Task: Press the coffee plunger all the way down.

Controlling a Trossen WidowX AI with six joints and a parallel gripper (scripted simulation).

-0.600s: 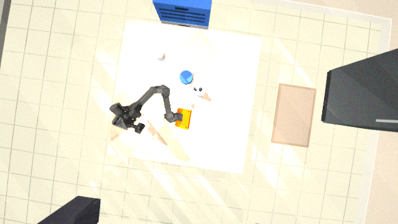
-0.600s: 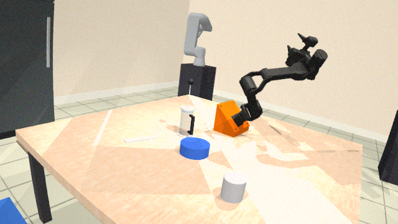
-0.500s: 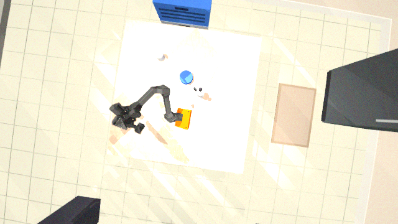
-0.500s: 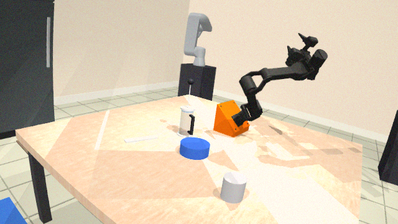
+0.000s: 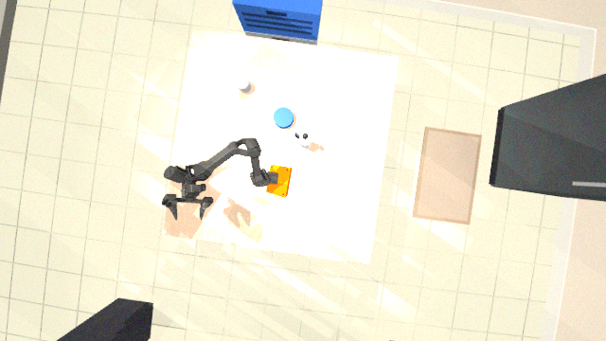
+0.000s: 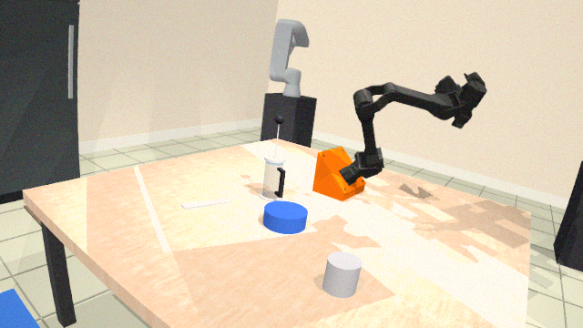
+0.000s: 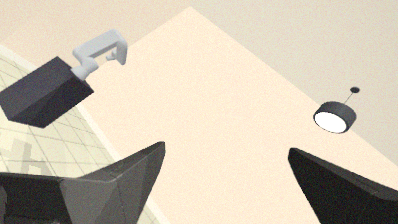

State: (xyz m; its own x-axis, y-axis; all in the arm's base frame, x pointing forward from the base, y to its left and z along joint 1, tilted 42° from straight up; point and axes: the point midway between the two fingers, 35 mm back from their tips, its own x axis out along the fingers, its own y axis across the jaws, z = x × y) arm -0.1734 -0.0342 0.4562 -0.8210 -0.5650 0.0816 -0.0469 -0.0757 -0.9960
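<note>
My gripper tip is now 430 mm short of the coffee press, 410 mm to the left of it and 320 mm above it. From my gripper tip the other things lie so: blue disc (550 mm ahead, 430 mm below, 280 mm to the right).
</note>
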